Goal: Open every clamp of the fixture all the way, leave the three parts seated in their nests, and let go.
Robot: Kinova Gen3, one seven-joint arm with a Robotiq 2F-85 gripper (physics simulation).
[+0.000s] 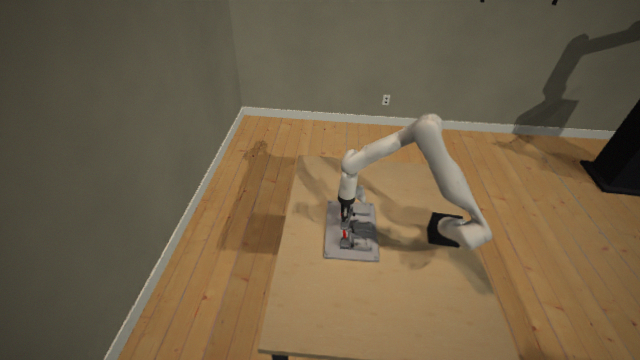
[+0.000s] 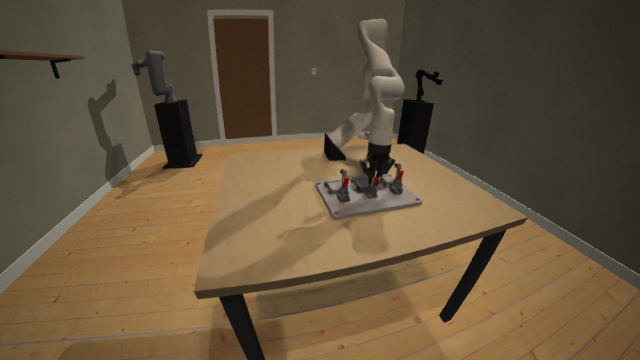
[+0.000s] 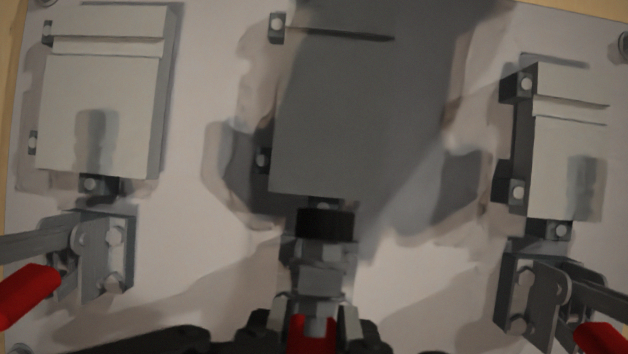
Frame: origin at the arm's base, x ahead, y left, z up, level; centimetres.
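Where they show: gripper, fingertip midpoint: (image 1: 343, 219) (image 2: 374, 185) (image 3: 312, 326); arm's base, link origin: (image 1: 448, 227) (image 2: 333, 143).
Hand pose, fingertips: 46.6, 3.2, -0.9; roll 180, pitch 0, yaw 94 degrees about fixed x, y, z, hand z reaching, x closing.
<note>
Things, the pixels of their top centre, and the offset from my fingertips, as dx, dy, dz. "spot": a spot on its surface instead. Level surfaces: height alone.
- grey fixture plate, top centre: (image 3: 322, 210) (image 2: 367, 191) (image 1: 351, 227) -4.0, -0.3, -4.8
- red handle, surface spot: (image 3: 311, 346) spot: +0.0, +0.0, +2.0
- middle part, top centre: (image 3: 334, 95) (image 2: 362, 181) (image 1: 363, 225) -9.2, -0.8, -3.2
- left clamp, surface spot: (image 3: 107, 255) spot: -0.1, -10.0, -3.3
- right clamp, surface spot: (image 3: 537, 295) (image 2: 394, 185) spot: -2.1, +9.8, -2.0
- left part, top centre: (image 3: 96, 87) (image 2: 336, 183) (image 1: 361, 208) -7.8, -11.7, -2.7
- right part, top centre: (image 3: 573, 143) (image 2: 387, 177) (image 1: 362, 243) -9.1, +10.3, -2.2
- wooden table, surface height: dz -6.3
The grey fixture plate (image 1: 334, 250) (image 2: 370, 206) (image 3: 175, 260) carries three clamps and three parts. My gripper (image 2: 375, 178) (image 3: 312, 326) is shut on the red handle (image 3: 311, 346) of the middle clamp. That clamp's arm (image 3: 317, 280) is raised, its black tip (image 3: 325, 225) seen near the front edge of the middle part (image 3: 340, 115). The left clamp (image 2: 343, 194) (image 3: 107, 255) and right clamp (image 2: 396, 187) (image 3: 537, 295) stand with arms upright, clear of the left part (image 3: 97, 110) and right part (image 3: 565, 165). All three parts lie against their small locating blocks. Fingers hide some of the middle clamp.
The plate lies on the wooden table (image 1: 390, 310) (image 2: 280, 235). The upright outer clamp arms and their red handles (image 2: 346, 182) (image 2: 401, 175) flank the gripper. The arm's black base mount (image 1: 436, 232) (image 2: 332, 149) stands on the table beyond the parts.
</note>
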